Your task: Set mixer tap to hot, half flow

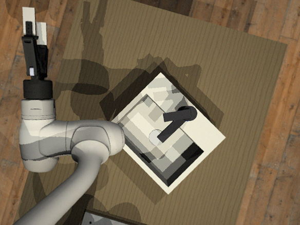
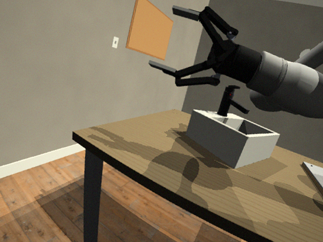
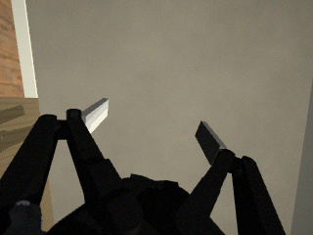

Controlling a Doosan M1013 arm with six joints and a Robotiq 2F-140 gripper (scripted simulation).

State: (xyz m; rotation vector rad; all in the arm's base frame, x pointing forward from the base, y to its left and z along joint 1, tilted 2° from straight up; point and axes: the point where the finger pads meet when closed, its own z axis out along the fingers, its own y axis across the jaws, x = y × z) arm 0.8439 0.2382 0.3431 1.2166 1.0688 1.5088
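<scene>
My gripper is now 420 mm to the left of the lever, 220 mm past it and 70 mm above it. Also, from my hand: black mixer tap (440 mm to the right, 220 mm behind, 110 mm below); white sink (380 mm to the right, 300 mm below, 300 mm behind).
</scene>
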